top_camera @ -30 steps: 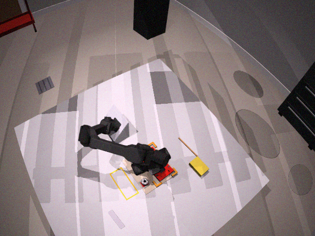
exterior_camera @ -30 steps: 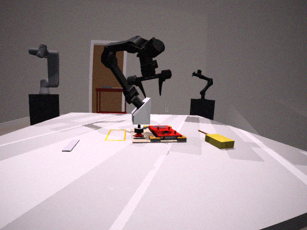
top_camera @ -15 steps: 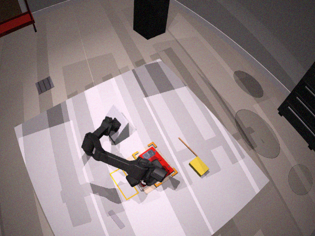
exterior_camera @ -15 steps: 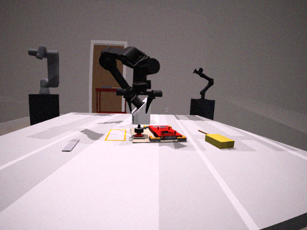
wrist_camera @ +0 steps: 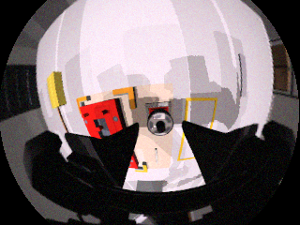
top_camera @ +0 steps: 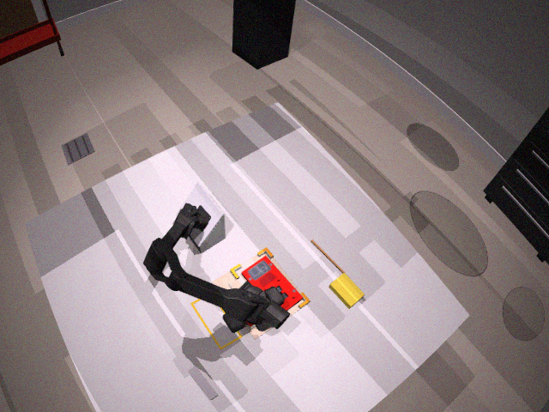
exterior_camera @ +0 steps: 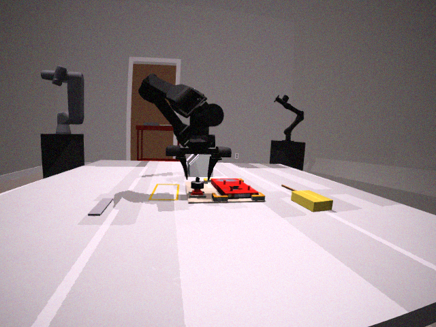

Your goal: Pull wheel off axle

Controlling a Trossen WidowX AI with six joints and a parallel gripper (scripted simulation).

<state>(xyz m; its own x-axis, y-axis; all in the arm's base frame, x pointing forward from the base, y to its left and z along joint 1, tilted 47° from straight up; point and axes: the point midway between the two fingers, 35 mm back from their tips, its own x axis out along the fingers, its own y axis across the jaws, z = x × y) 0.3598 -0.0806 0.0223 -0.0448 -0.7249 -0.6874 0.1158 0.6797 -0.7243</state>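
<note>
My gripper tip is 2 cm above the wheel. Also, from my gripper tip: yellow block: 13 cm ahead, 32 cm to the left, 4 cm below; flat grey strip: 7 cm ahead, 26 cm to the right, 5 cm below.
</note>
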